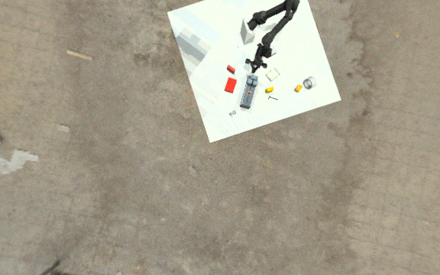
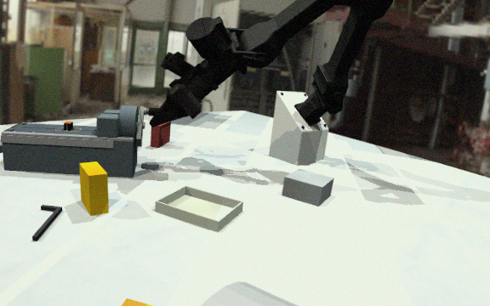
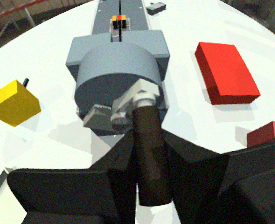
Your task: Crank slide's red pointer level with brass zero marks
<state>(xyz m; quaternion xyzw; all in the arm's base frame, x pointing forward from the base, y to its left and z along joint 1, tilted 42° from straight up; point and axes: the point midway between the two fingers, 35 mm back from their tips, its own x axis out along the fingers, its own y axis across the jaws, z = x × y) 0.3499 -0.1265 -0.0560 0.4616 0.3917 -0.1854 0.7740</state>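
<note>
Now: the dark crank handle 3 cm above my gripper tip, 1 cm to the left of it and 1 cm behind it. The rest, counted from my gripper tip: flat red block: 20 cm to the right, 7 cm below, 2 cm behind; then red pointer: 13 cm ahead, 10 cm to the right, 1 cm below; then yellow block: 18 cm ahead, 10 cm to the left, 6 cm below.
</note>
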